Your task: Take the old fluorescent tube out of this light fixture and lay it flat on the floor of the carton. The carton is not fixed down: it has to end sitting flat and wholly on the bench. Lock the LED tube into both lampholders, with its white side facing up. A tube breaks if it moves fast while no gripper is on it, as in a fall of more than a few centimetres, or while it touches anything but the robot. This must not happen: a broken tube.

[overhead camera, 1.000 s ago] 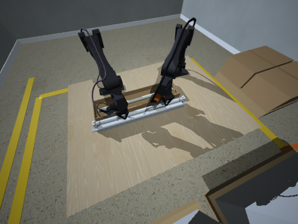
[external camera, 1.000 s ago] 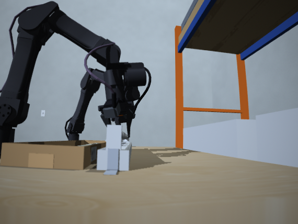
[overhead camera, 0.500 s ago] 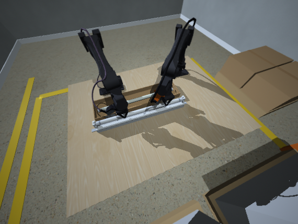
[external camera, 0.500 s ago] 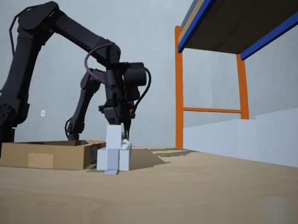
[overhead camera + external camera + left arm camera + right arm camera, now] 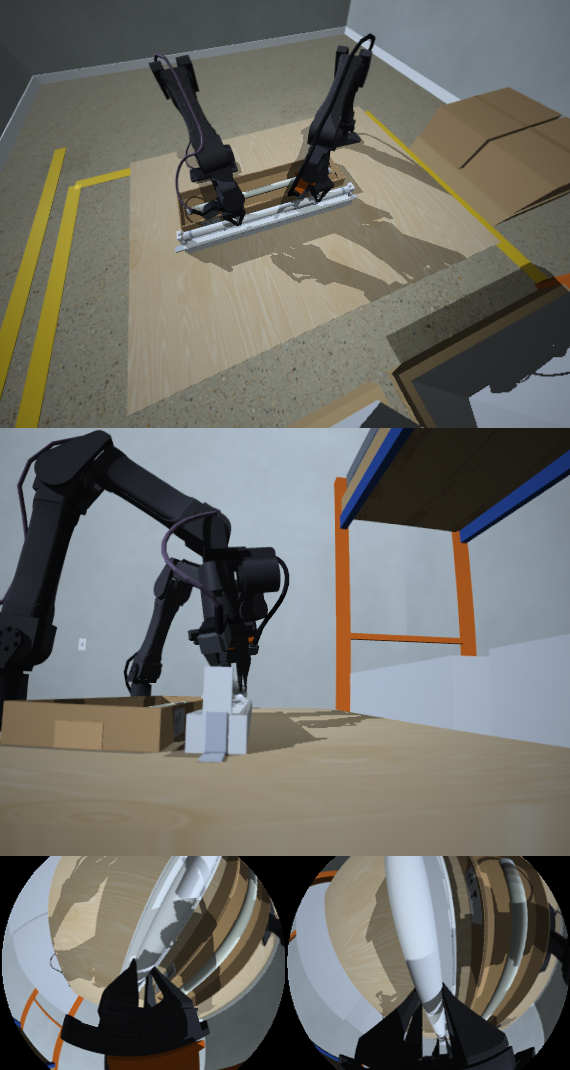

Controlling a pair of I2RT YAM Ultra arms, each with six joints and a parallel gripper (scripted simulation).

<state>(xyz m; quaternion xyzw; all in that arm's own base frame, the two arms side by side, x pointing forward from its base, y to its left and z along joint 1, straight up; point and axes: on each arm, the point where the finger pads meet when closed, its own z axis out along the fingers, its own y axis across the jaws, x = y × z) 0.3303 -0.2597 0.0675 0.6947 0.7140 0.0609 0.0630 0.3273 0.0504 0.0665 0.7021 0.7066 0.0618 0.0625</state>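
Right now my right hand is 12 cm to the right of the LED tube. From my right hand the other things lie so: brown carton 14 cm behind, 12 cm to the left, 4 cm below; then white fixture 12 cm to the left, 1 cm below; then old fluorescent tube 14 cm behind, 12 cm to the left, 5 cm below.
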